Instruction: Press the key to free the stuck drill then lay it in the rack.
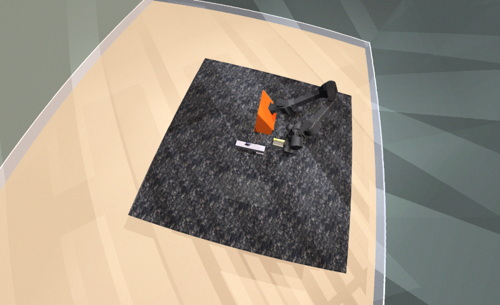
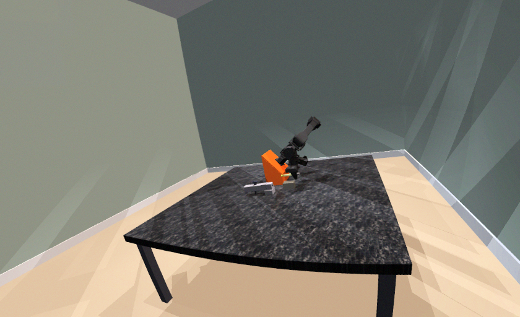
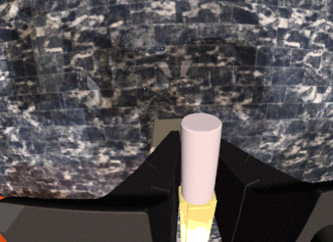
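Now: gripper tip 40 mm to the left of the drill and 30 mm below it. Round my gripper tip: light grey housing block (210 mm to the right, 100 mm ahead, 20 mm below); small dark key (230 mm to the right, 100 mm ahead).
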